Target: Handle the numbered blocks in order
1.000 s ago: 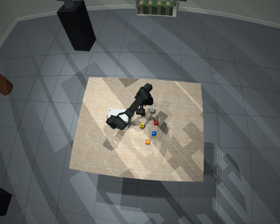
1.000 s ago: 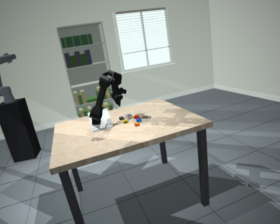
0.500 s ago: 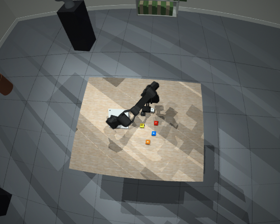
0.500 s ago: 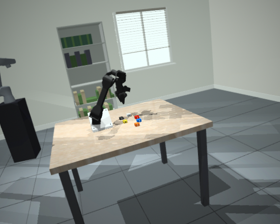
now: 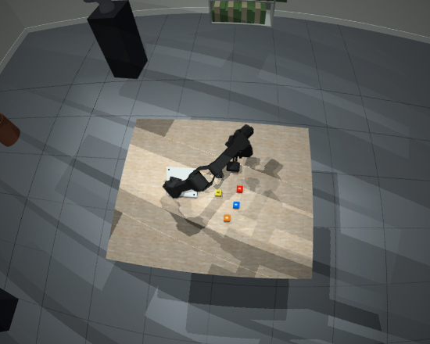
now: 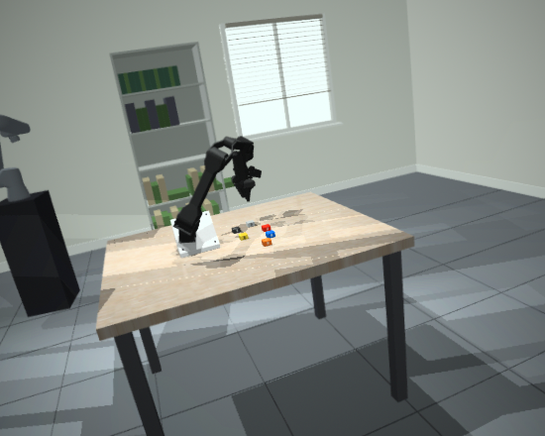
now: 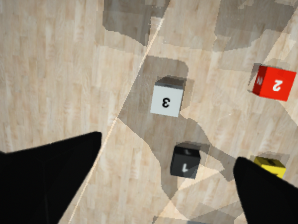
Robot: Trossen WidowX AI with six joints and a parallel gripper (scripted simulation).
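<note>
Right now the orange block is 3 cm ahead of my gripper tip, 27 cm to the right of it and 12 cm below it. Round my gripper tip: white block (12 cm below); then red block (6 cm ahead, 10 cm to the right, 12 cm below); then black block (7 cm behind, 4 cm to the right, 12 cm below).
</note>
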